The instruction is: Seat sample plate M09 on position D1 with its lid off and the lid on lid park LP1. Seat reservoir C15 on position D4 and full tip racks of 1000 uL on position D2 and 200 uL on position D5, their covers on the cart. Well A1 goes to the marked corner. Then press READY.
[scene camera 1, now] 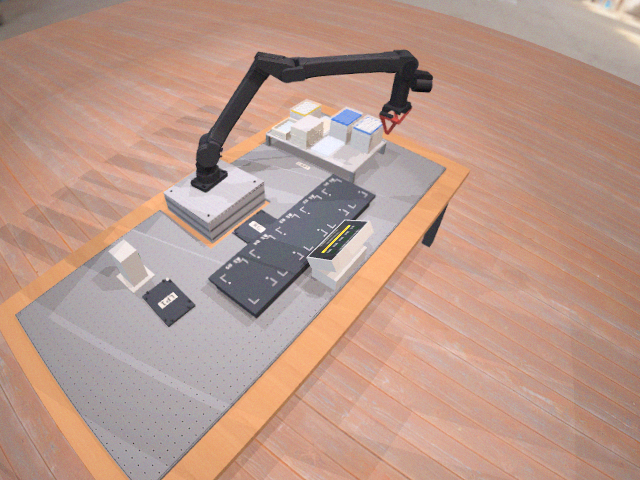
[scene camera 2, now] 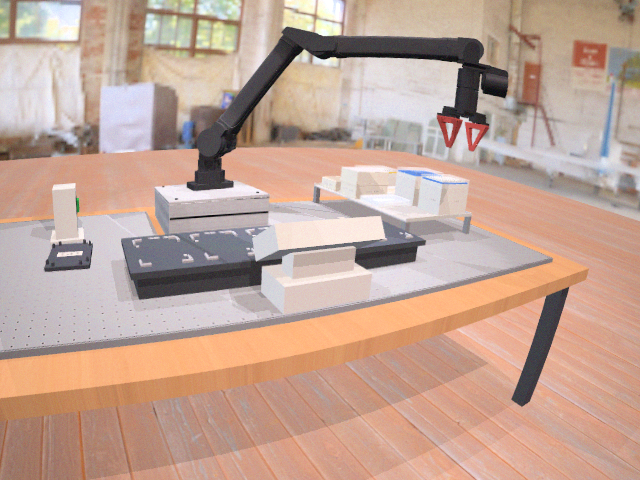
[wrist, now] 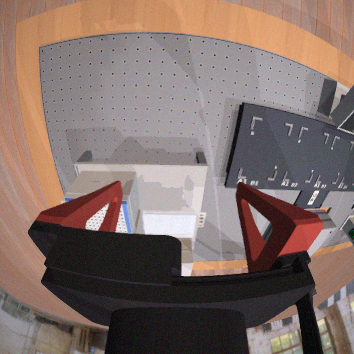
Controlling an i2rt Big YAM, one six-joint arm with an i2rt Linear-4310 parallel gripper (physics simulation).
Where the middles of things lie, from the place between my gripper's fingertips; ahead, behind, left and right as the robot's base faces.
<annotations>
My hand is 320 mm past the cart shelf [scene camera 1: 348, 158], 80 mm to the right of it and 210 mm above it. The rest, counted from my hand: LP1 pad [scene camera 1: 166, 299] (270 mm behind, 870 mm to the right, 260 mm below); then white upright box [scene camera 2: 64, 195] (430 mm behind, 870 mm to the right, 200 mm below).
</annotations>
